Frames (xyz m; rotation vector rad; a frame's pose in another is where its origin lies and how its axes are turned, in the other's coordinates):
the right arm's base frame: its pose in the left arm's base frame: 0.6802 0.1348 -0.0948 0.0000 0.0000 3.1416
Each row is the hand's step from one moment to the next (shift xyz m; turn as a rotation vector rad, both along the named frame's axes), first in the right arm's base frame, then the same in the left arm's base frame.
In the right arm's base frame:
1: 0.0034 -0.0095 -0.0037 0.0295 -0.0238 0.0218
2: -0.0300 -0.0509 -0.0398 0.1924 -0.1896 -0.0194
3: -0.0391 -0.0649 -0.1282 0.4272 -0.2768 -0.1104
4: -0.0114 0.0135 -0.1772 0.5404 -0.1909 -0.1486
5: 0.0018 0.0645 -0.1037 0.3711 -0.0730 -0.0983
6: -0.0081 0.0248 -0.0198 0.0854 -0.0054 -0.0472
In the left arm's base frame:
1: -0.0034 0.0095 -0.0037 -0.0295 0.0238 0.0218
2: 0.0300 0.0509 -0.0398 -0.1924 0.1896 -0.0194
3: 0.0391 0.0649 -0.1282 -0.4272 0.2768 -0.1104
4: 0.0114 -0.0135 -0.1772 -0.5404 0.1909 -0.1486
5: -0.0018 -0.0645 -0.1037 -0.3711 0.0730 -0.0983
6: 0.0081 -0.0248 -0.0198 -0.0854 0.0054 -0.0472

